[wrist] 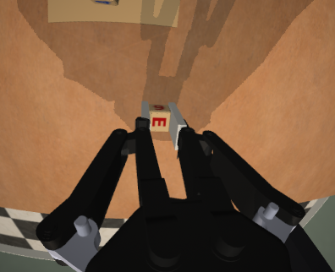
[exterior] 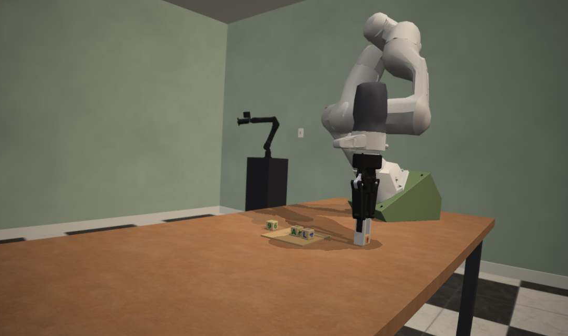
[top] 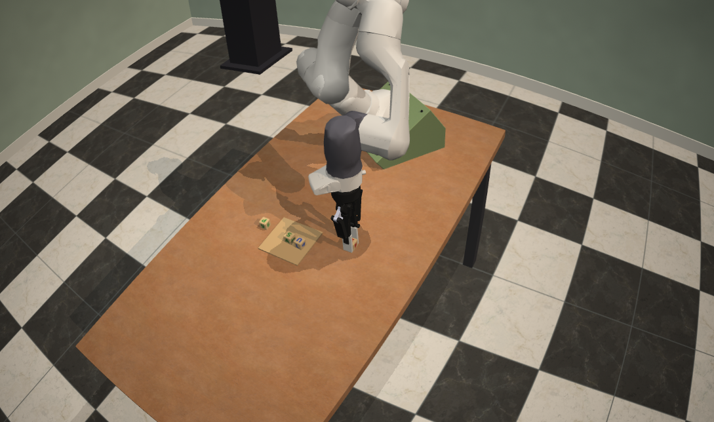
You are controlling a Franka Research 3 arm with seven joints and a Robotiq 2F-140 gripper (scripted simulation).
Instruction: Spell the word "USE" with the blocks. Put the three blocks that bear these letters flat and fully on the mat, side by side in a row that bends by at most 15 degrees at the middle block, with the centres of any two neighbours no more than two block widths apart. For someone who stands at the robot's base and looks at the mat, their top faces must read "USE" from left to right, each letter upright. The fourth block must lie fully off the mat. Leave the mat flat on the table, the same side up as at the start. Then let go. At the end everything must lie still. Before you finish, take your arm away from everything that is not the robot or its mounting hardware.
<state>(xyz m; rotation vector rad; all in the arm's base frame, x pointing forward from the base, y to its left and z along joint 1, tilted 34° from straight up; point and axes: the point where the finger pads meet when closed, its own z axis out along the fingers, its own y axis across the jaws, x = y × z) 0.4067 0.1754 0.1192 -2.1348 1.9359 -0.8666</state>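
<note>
The S block is 17 cm to the right of my hand, 6 cm ahead of it and 2 cm below it. From my hand the other things lie so: U block 13 cm to the right, 6 cm ahead, 2 cm below; then E block 2 cm below; then mat 17 cm to the right, 6 cm ahead, 4 cm below.
</note>
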